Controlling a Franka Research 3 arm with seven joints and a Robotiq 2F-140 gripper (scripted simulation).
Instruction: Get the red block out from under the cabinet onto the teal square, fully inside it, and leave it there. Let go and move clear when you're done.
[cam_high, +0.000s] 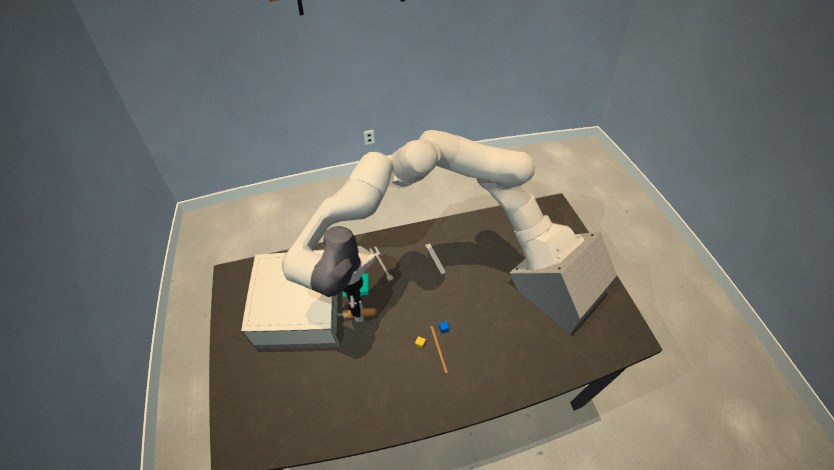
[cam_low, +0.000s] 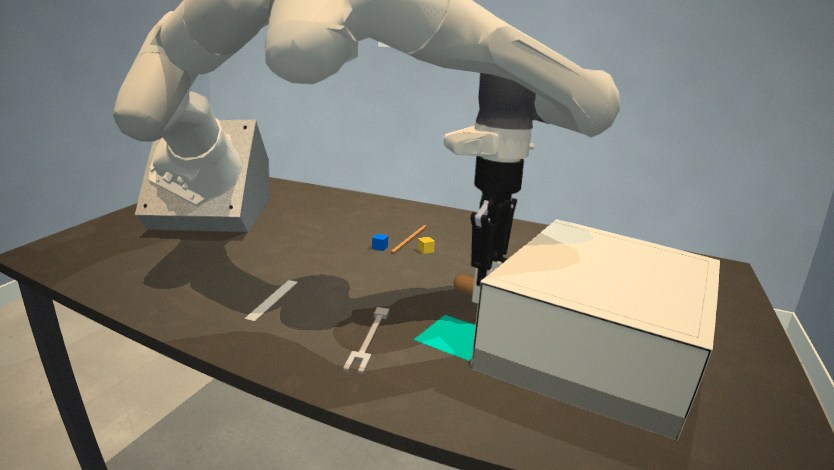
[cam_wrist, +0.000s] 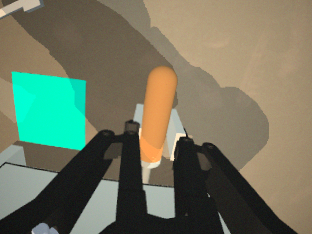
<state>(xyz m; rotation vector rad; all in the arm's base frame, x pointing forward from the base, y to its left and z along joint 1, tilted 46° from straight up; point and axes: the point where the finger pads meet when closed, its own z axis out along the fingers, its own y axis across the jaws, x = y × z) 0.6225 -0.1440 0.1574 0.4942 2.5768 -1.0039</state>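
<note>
The teal square is 40 mm behind my hand, 120 mm to the right of it and 40 mm below it. Also, from my hand: forked tool: 170 mm behind, 160 mm to the right, 30 mm below; then hook tool: 90 mm ahead, 80 mm to the right, 20 mm below; then red block: 130 mm ahead, 180 mm to the right, 20 mm below.
</note>
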